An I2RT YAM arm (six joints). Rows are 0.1 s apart.
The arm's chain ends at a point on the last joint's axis. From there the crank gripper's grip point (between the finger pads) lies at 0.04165 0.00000 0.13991 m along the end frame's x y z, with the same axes.
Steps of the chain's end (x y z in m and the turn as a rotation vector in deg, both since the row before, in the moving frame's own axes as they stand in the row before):
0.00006 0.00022 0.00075 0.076 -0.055 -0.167
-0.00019 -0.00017 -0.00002 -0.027 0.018 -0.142
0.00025 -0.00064 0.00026 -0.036 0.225 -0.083
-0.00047 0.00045 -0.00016 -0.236 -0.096 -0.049
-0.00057 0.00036 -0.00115 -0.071 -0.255 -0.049
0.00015 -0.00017 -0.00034 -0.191 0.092 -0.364
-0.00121 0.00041 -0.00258 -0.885 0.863 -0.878
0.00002 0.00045 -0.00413 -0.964 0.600 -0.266
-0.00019 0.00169 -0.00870 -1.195 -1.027 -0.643
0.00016 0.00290 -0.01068 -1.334 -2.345 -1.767
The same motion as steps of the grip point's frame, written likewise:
-0.00007 -0.00009 0.00079 0.076 -0.055 -0.167
-0.00015 -0.00021 -0.00003 -0.027 0.018 -0.142
0.00080 -0.00061 0.00010 -0.036 0.225 -0.083
-0.00070 0.00099 -0.00009 -0.236 -0.096 -0.049
-0.00119 0.00050 -0.00097 -0.071 -0.255 -0.049
0.00038 0.00003 -0.00041 -0.191 0.092 -0.364
0.00090 0.00191 -0.00323 -0.885 0.863 -0.878
0.00149 0.00260 -0.00459 -0.964 0.600 -0.266
-0.00269 0.00416 -0.00800 -1.195 -1.027 -0.643
-0.00557 0.00498 -0.00912 -1.334 -2.345 -1.767

